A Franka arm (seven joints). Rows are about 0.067 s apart.
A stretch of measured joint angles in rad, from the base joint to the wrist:
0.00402 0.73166 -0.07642 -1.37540 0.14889 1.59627 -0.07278
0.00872 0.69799 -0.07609 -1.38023 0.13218 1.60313 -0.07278
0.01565 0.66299 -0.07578 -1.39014 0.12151 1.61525 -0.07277
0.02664 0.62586 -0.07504 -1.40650 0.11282 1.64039 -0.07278
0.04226 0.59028 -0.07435 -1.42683 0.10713 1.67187 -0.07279
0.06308 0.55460 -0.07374 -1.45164 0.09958 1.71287 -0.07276
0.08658 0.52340 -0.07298 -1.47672 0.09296 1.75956 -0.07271
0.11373 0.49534 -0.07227 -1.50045 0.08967 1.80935 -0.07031
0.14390 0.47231 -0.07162 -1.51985 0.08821 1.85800 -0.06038
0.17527 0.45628 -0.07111 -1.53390 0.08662 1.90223 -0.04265
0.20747 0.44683 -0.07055 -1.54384 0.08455 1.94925 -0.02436
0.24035 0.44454 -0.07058 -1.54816 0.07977 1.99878 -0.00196
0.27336 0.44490 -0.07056 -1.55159 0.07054 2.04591 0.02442
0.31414 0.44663 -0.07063 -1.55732 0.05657 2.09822 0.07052
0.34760 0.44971 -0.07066 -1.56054 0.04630 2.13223 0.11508
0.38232 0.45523 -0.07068 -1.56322 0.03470 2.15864 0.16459
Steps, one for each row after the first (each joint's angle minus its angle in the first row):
0.00470 -0.03367 0.00033 -0.00483 -0.01671 0.00686 0.00000
0.01163 -0.06867 0.00064 -0.01474 -0.02738 0.01898 0.00001
0.02262 -0.10580 0.00138 -0.03110 -0.03607 0.04412 0.00000
0.03824 -0.14138 0.00207 -0.05143 -0.04176 0.07560 -0.00001
0.05906 -0.17706 0.00268 -0.07624 -0.04931 0.11660 0.00002
0.08256 -0.20826 0.00344 -0.10132 -0.05593 0.16329 0.00007
0.10971 -0.23632 0.00415 -0.12505 -0.05922 0.21308 0.00247
0.13988 -0.25935 0.00480 -0.14445 -0.06068 0.26173 0.01240
0.17125 -0.27538 0.00531 -0.15850 -0.06227 0.30596 0.03013
0.20345 -0.28483 0.00587 -0.16844 -0.06434 0.35298 0.04842
0.23633 -0.28712 0.00584 -0.17276 -0.06912 0.40251 0.07082
0.26934 -0.28676 0.00586 -0.17619 -0.07835 0.44964 0.09720
0.31012 -0.28503 0.00579 -0.18192 -0.09232 0.50195 0.14330
0.34358 -0.28195 0.00576 -0.18514 -0.10259 0.53596 0.18786
0.37830 -0.27643 0.00574 -0.18782 -0.11419 0.56237 0.23737

